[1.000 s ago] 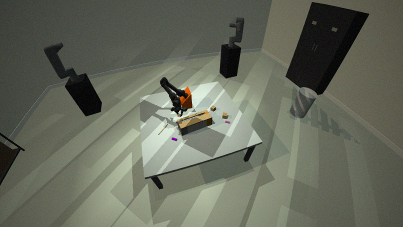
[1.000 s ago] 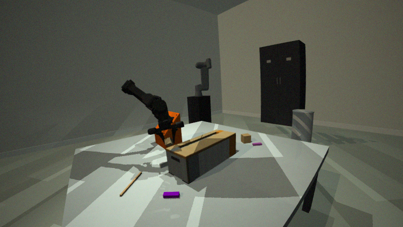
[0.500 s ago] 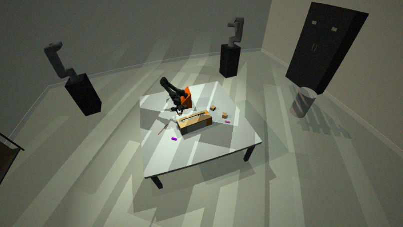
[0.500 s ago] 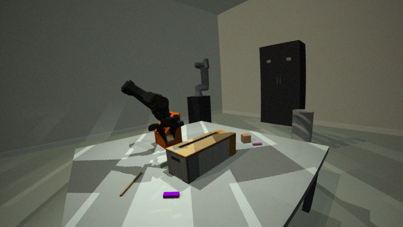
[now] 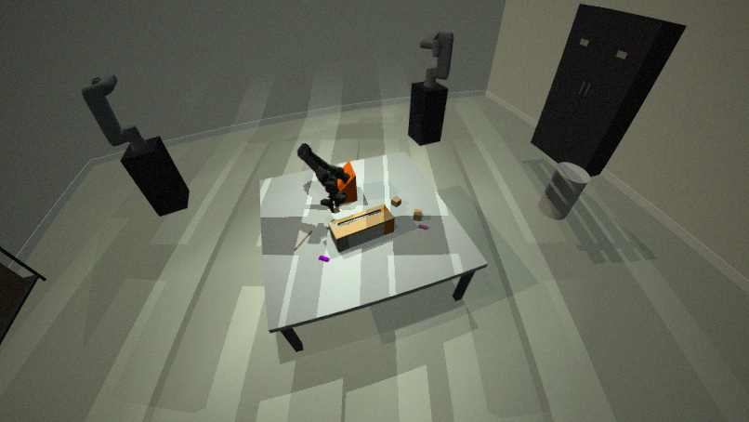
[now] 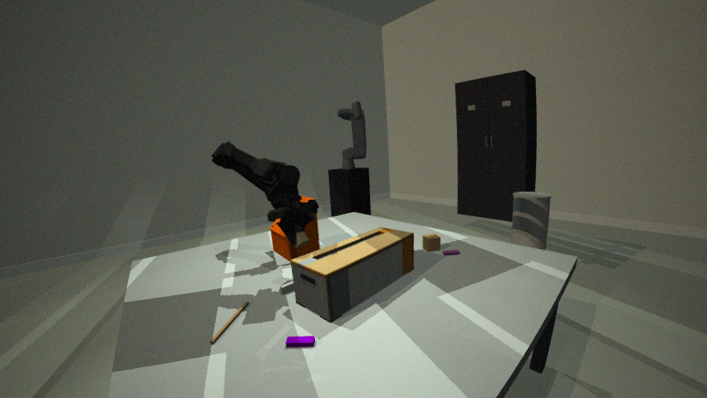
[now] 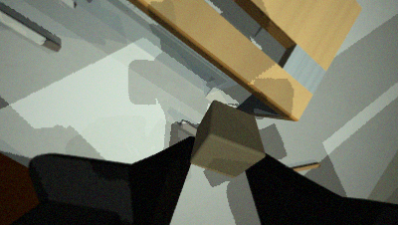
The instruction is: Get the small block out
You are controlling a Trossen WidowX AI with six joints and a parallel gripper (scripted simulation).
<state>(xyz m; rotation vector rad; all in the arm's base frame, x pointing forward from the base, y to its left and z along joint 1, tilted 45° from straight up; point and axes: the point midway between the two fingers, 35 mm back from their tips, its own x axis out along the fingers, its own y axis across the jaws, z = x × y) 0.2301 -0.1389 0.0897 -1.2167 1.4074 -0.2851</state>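
My gripper tip is now 10 mm short of the tan block, 10 mm to the right of it and 20 mm below it. The rest, counted from my gripper tip: thin wooden stick: 20 mm ahead, 240 mm to the right, 140 mm below; box: 90 mm ahead, 120 mm to the left, 80 mm below; brown cube: 150 mm ahead, 520 mm to the left, 110 mm below.
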